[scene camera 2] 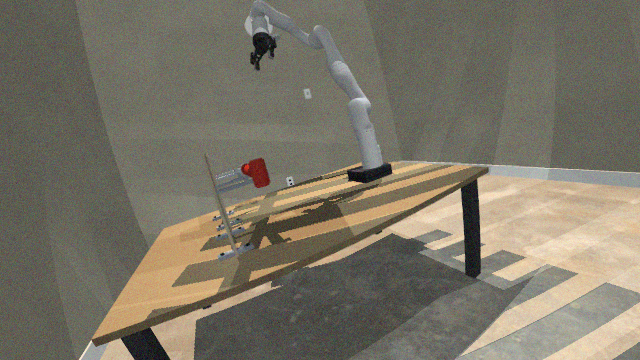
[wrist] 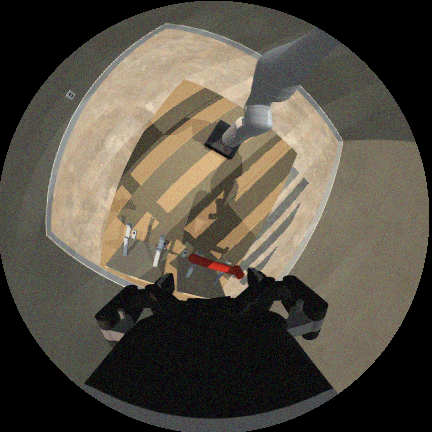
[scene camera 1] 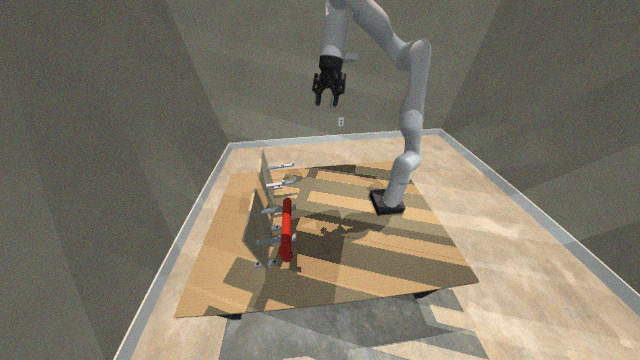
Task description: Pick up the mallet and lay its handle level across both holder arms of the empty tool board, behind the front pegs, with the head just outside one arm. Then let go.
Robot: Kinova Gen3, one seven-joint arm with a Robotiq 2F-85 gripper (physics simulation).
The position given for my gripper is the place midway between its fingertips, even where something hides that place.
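Gripper state: my gripper (scene camera 1: 324, 106), also visible in the wrist view (wrist: 209, 279), is open and holds nothing. Also present are a tool board (wrist: 192, 279) and a tool board (wrist: 138, 259).
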